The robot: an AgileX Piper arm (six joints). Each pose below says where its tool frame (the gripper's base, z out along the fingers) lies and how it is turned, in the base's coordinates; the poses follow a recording.
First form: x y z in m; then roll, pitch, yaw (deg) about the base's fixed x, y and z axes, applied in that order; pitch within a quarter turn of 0, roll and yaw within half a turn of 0.
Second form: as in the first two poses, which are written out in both.
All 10 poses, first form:
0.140 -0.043 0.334 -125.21 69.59 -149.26
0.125 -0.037 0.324 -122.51 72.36 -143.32
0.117 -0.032 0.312 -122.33 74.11 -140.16
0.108 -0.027 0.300 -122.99 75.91 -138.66
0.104 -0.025 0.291 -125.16 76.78 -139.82
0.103 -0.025 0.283 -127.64 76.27 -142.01
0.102 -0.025 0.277 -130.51 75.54 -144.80
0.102 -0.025 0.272 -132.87 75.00 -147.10
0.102 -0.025 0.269 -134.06 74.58 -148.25
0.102 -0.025 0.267 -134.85 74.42 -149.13
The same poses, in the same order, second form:
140 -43 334 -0.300 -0.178 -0.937 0.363 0.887 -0.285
125 -37 324 -0.243 -0.181 -0.953 0.323 0.911 -0.256
117 -32 312 -0.210 -0.175 -0.962 0.281 0.931 -0.231
108 -27 300 -0.183 -0.161 -0.970 0.251 0.946 -0.204
104 -25 291 -0.175 -0.148 -0.973 0.237 0.953 -0.187
103 -25 283 -0.187 -0.146 -0.971 0.230 0.955 -0.188
102 -25 277 -0.204 -0.144 -0.968 0.227 0.955 -0.190
102 -25 272 -0.217 -0.141 -0.966 0.225 0.956 -0.190
102 -25 269 -0.226 -0.140 -0.964 0.223 0.956 -0.191
102 -25 267 -0.231 -0.138 -0.963 0.224 0.956 -0.190

